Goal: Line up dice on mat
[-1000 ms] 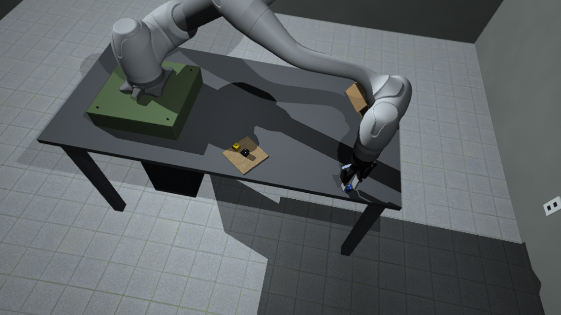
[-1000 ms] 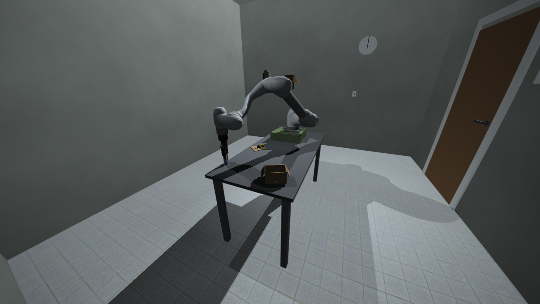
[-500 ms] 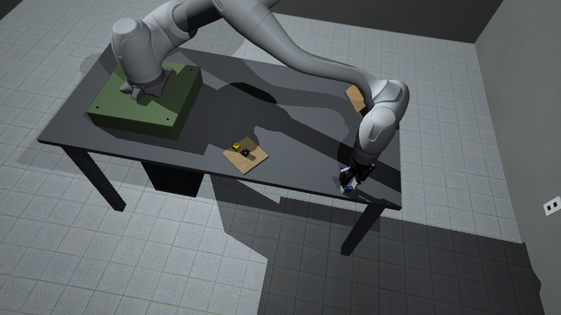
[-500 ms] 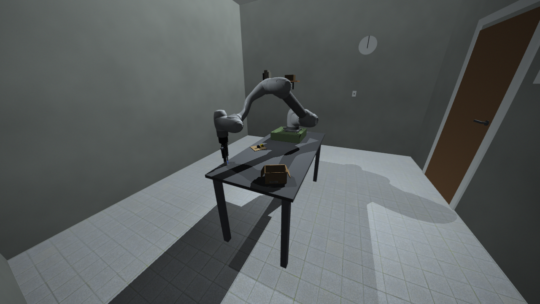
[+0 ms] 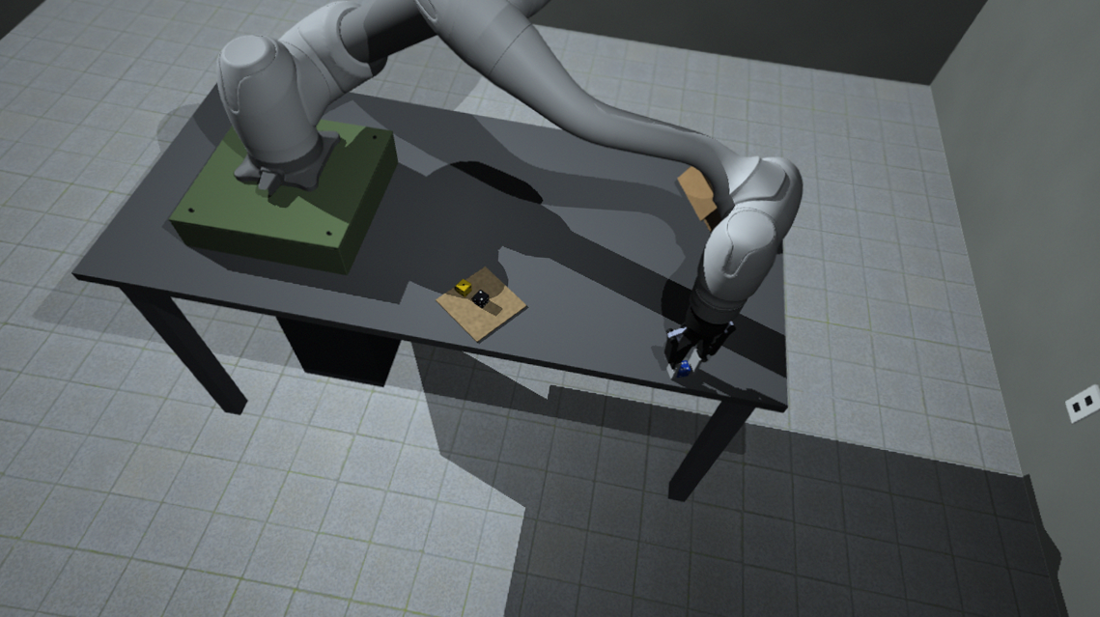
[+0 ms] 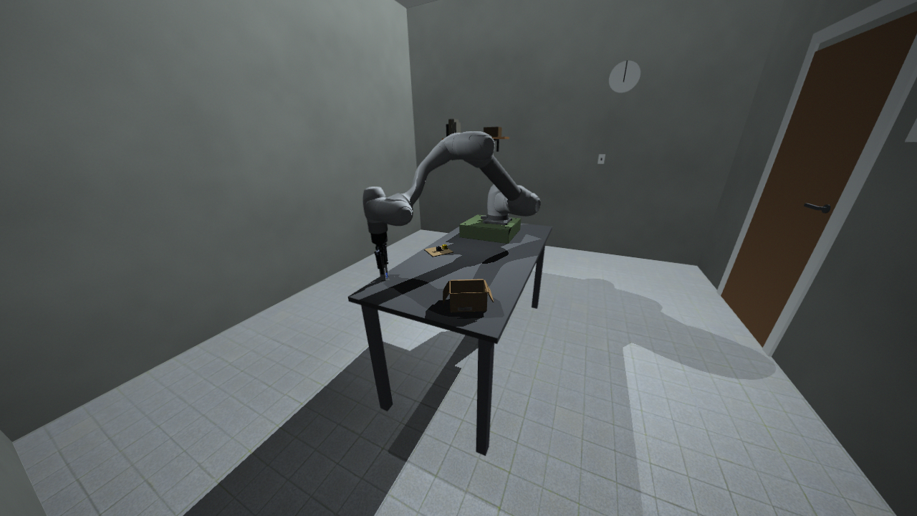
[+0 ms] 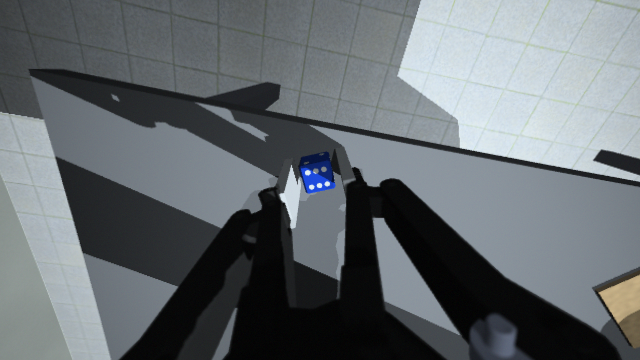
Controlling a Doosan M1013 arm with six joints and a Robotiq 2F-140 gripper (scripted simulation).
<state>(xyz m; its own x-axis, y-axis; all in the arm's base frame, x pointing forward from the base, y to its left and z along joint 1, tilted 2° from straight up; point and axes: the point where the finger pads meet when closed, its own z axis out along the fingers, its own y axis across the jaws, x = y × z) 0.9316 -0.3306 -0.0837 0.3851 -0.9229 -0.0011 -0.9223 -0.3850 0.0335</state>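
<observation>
The blue die lies 20 mm below my hand. From my hand the other things lie so: tan mat: 440 mm behind, 90 mm to the left, 30 mm below; then cardboard box: 70 mm ahead, 490 mm to the left, 10 mm above; then black die: 440 mm behind, 90 mm to the left, 20 mm below.
</observation>
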